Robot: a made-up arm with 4 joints.
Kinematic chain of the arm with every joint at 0, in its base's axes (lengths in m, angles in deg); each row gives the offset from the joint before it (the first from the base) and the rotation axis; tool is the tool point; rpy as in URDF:
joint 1: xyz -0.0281 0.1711 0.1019 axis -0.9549 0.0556 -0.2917
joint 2: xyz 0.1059 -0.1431 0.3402 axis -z
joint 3: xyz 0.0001 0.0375 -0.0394 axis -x
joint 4: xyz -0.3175 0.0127 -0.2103 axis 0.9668 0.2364 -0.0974
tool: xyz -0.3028 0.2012 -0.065 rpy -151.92 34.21 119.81
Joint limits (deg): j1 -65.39..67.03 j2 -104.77..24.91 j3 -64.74..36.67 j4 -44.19..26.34
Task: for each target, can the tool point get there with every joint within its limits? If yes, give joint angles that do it. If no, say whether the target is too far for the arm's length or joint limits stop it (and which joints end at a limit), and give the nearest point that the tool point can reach.
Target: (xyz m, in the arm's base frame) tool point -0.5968 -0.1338 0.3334
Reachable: yes | joints 4.05 -43.34 -21.81 17.32
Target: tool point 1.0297 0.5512 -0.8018
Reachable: no: too far | nearest point 0.5583 0.0649 -0.4417 | short by 0.767 m
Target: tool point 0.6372 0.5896 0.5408
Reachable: no: joint limits stop it (at a limit: joint 2, joint 3) | nearest point -0.2689 0.7418 0.3153 | short by 0.946 m
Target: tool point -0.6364 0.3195 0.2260
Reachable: yes | joints 28.07 -23.17 -45.47 -25.17
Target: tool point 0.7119 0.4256 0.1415
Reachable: no: joint limits stop it (at a limit: joint 1, joint 2, joint 3, joint 4) | nearest point 0.5583 0.0649 -0.4417 | short by 0.703 m
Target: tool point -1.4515 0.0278 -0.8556
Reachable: no: too far | nearest point -0.5031 -0.0821 -0.2563 | short by 1.127 m
